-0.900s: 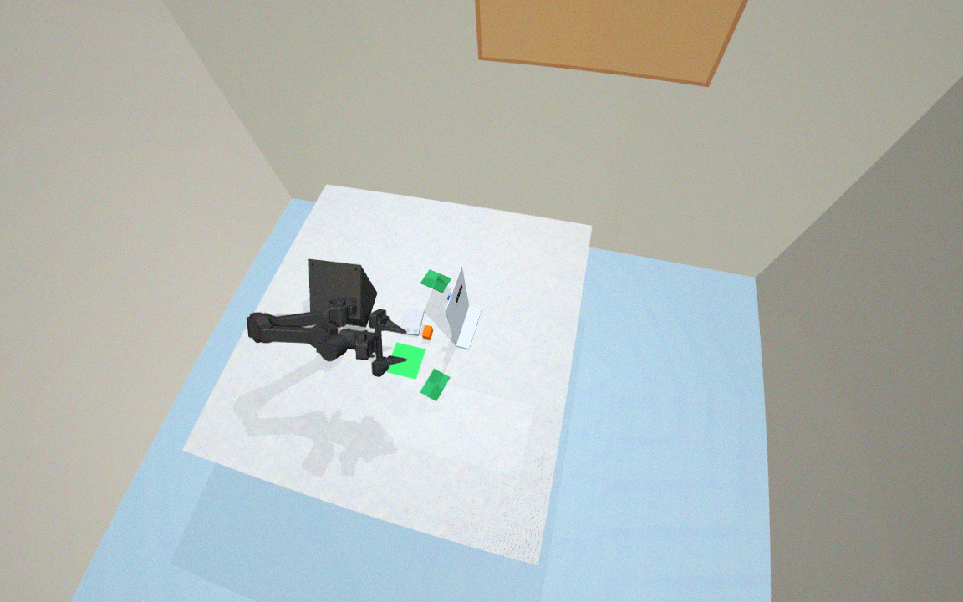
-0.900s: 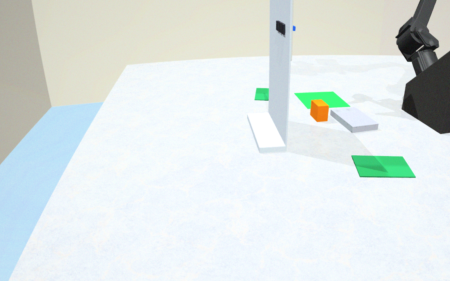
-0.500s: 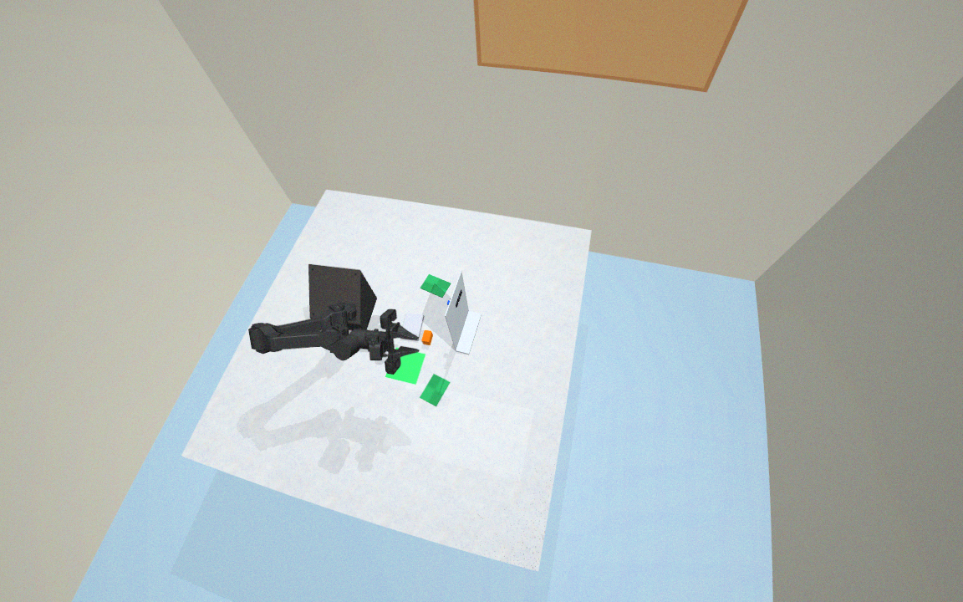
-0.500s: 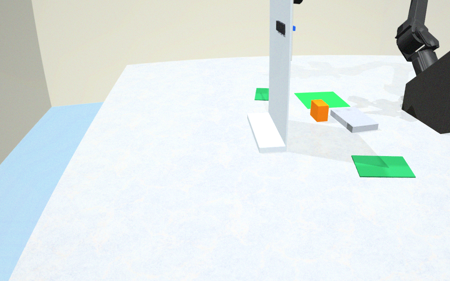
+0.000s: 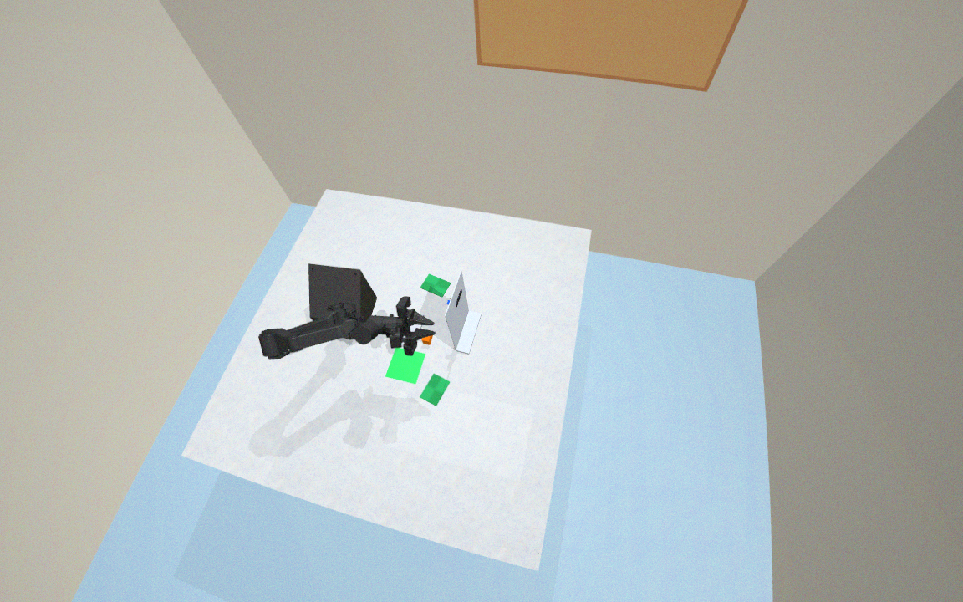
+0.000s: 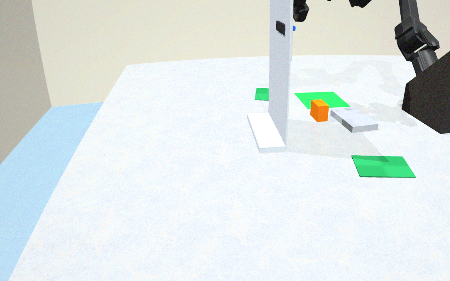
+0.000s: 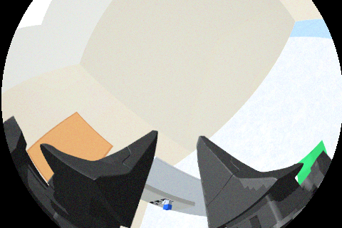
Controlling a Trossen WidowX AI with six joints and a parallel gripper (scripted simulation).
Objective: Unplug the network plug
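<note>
Now: the network plug 130 mm to the left of my gripper tip, 80 mm below it and 20 mm ahead of it. The rest, counted from my gripper tip: flat grey block (300 mm below, 160 mm behind, 120 mm to the left); then orange block (290 mm below, 90 mm behind, 80 mm to the left); then grey panel (170 mm below, 140 mm to the left, 40 mm ahead).
</note>
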